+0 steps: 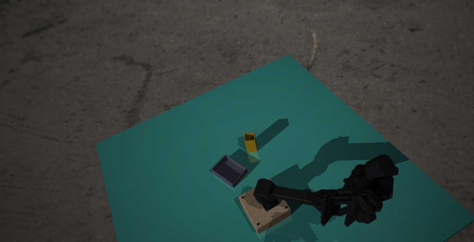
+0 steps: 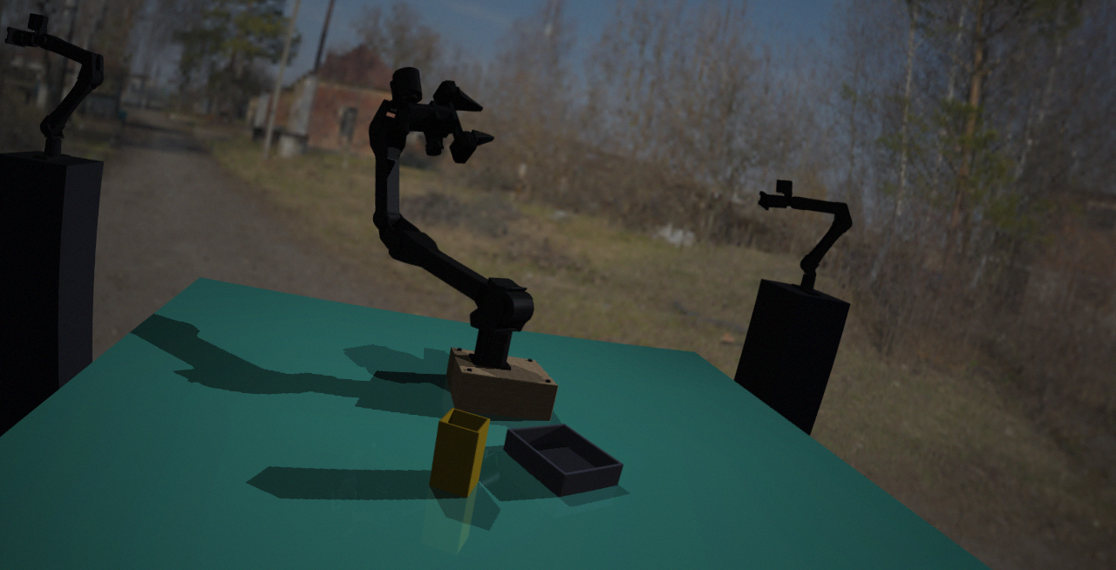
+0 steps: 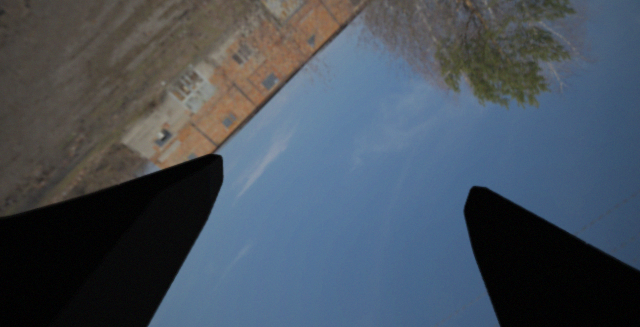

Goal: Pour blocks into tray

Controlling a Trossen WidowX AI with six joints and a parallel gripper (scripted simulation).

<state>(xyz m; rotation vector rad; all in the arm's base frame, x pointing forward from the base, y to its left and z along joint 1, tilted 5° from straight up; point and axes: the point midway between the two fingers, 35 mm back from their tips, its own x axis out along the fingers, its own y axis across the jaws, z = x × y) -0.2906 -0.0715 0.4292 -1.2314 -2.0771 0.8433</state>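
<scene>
Right now the yellow square cup is 66 cm ahead of my gripper tip, 44 cm below it and 6 cm to the right of it.
</scene>
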